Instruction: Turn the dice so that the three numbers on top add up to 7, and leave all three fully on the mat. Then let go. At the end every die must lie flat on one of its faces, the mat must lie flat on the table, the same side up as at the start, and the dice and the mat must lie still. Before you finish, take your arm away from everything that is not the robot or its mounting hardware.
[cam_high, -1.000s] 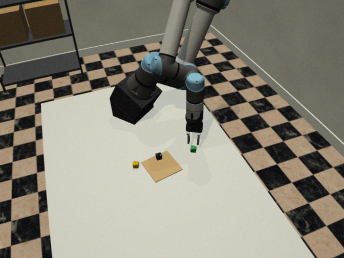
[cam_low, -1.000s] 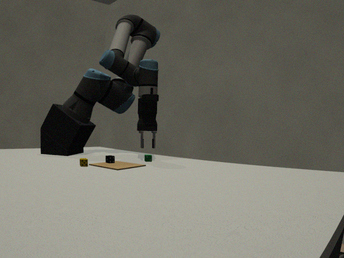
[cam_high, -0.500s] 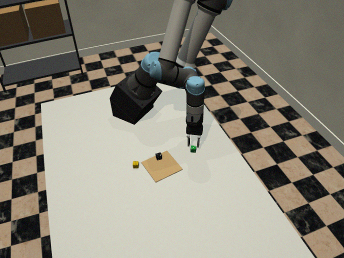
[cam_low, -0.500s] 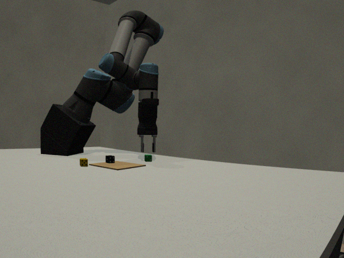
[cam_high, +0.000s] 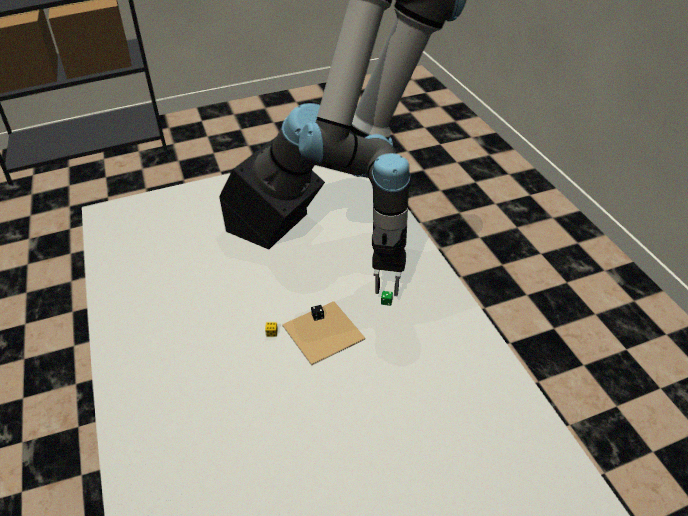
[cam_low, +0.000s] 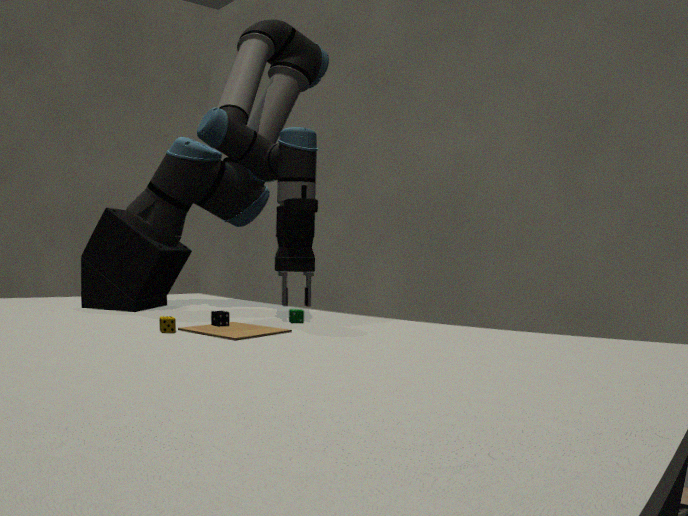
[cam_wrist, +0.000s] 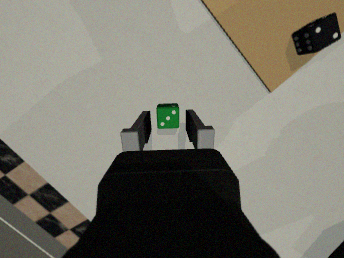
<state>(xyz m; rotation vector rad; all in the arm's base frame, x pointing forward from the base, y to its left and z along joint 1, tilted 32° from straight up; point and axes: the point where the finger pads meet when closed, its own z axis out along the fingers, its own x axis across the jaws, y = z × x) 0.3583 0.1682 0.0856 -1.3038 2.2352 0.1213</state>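
Now: hand 40 mm above the green die. Round my hand: yellow die (280 mm to the right, 40 mm below, 30 mm ahead); black die (170 mm to the right, 30 mm below, 10 mm ahead); tan mat (170 mm to the right, 60 mm ahead, 50 mm below).
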